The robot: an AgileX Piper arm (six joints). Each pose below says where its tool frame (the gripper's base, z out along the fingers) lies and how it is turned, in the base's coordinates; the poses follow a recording.
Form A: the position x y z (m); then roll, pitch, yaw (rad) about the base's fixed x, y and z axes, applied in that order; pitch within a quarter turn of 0, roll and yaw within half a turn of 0.
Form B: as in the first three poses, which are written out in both.
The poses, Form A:
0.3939 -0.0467 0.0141 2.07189 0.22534 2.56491
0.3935 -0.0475 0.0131 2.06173 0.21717 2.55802
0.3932 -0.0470 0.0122 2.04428 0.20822 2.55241
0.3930 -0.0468 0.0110 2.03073 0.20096 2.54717
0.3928 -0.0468 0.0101 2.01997 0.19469 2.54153
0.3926 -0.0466 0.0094 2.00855 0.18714 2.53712
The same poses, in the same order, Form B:
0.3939 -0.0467 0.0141; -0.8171 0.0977 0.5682; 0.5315 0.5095 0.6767; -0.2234 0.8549 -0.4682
0.3935 -0.0475 0.0131; -0.8149 0.1012 0.5707; 0.5381 0.4981 0.6800; -0.2155 0.8612 -0.4604
0.3932 -0.0470 0.0122; -0.8134 0.1004 0.5729; 0.5437 0.4813 0.6875; -0.2067 0.8708 -0.4461
0.3930 -0.0468 0.0110; -0.8118 0.1004 0.5752; 0.5488 0.4679 0.6928; -0.1996 0.8780 -0.4350
0.3928 -0.0468 0.0101; -0.8097 0.1014 0.5780; 0.5540 0.4568 0.6960; -0.1935 0.8838 -0.4260
0.3926 -0.0466 0.0094; -0.8084 0.1023 0.5796; 0.5584 0.4446 0.7004; -0.1860 0.8899 -0.4165

